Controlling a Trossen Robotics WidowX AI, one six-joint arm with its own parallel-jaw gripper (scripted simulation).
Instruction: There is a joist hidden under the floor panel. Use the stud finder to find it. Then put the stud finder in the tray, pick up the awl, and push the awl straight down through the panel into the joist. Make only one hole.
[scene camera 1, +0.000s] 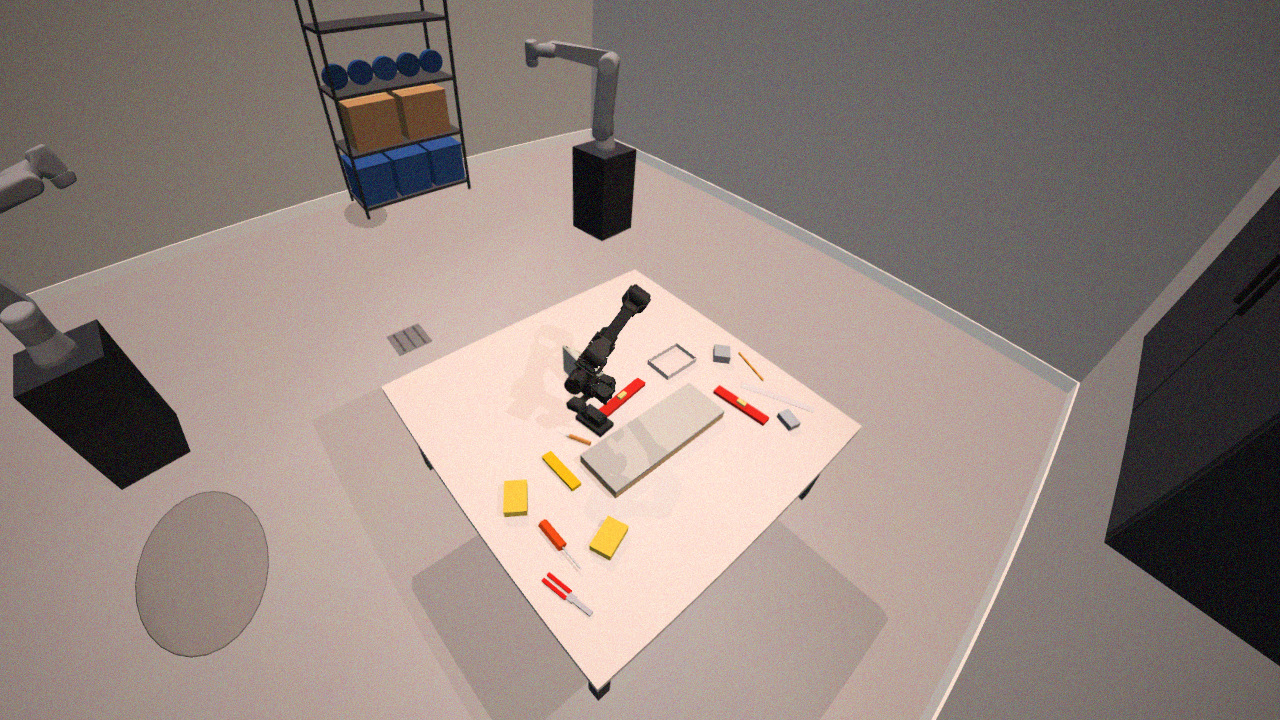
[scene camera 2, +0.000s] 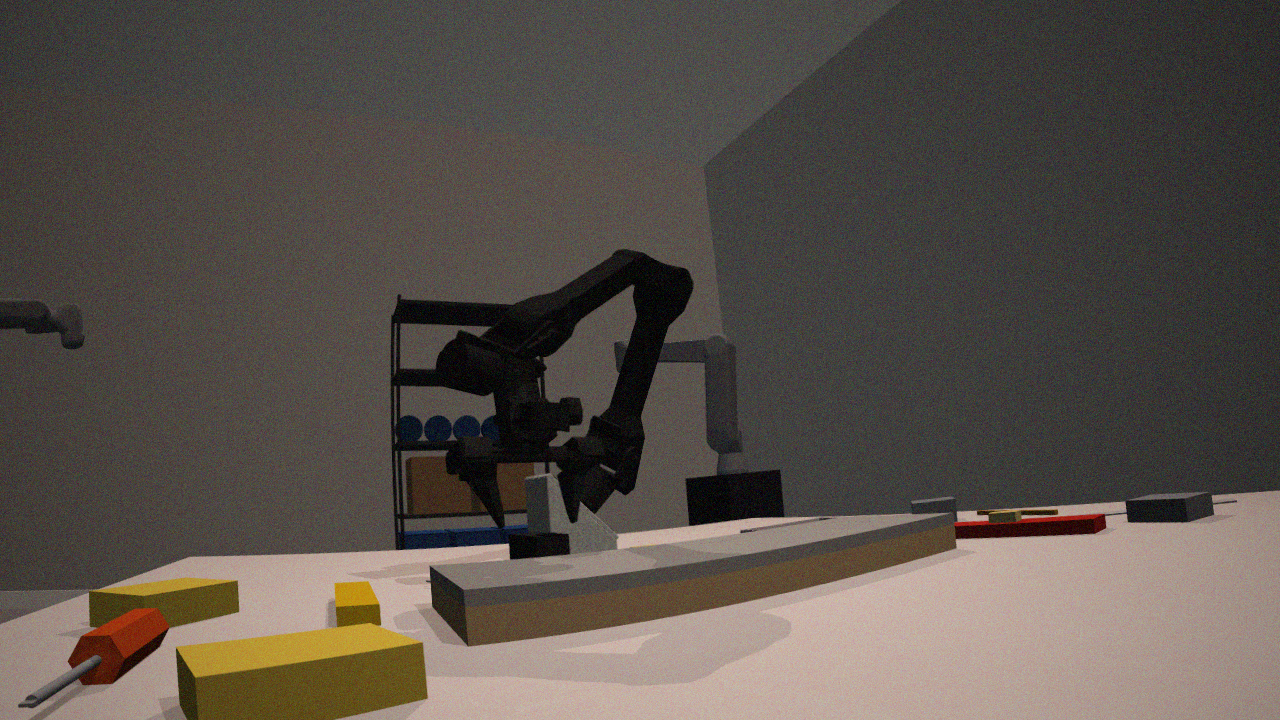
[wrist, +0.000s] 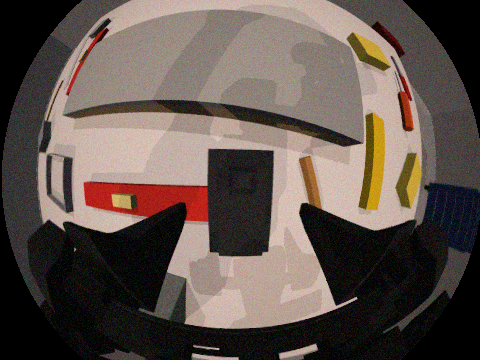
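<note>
Scene camera 1 shows the gripper (scene camera 1: 596, 412) together with a grey tray (scene camera 1: 671, 361). In scene camera 2 the gripper (scene camera 2: 539, 525) appears, open and holding nothing, and so do a stud finder (scene camera 2: 537, 544) and a red level (scene camera 2: 1001, 524). The wrist view takes in a red level (wrist: 145, 200), the stud finder (wrist: 239, 181), the grey tray (wrist: 58, 167) and the gripper (wrist: 244, 209).
</note>
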